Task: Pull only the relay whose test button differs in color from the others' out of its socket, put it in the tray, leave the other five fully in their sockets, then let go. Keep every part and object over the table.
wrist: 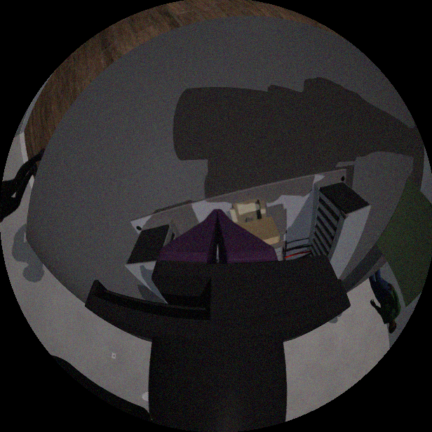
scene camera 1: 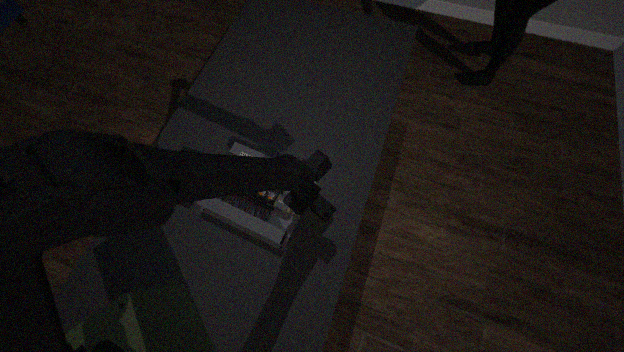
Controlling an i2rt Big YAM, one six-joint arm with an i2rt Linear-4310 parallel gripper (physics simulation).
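My gripper (scene camera 1: 300, 201) (wrist: 217, 215) is shut and empty, its purple fingertips together over the panel, close beside a beige block (wrist: 248, 210) and a tan block (wrist: 264, 228). The panel (wrist: 200, 206) is a pale plate with a slotted wire duct (scene camera 1: 245, 220) along one side; this duct also shows at the right of the wrist view (wrist: 351, 227). Orange spots (scene camera 1: 265, 194) show among the parts beneath the arm in the scene view. The arm and gripper hide most of the relay row. Individual relays and their test buttons cannot be made out. The tray cannot be identified in either view.
A second duct (wrist: 150, 243) stands at the left in the wrist view. Dark and red wires (wrist: 297, 255) run beside the right duct. The arm (scene camera 1: 220, 175) crosses over the panel. The grey table (scene camera 1: 320, 75) (wrist: 125, 125) surrounds it, with wooden floor (scene camera 1: 475, 200) beyond its edge.
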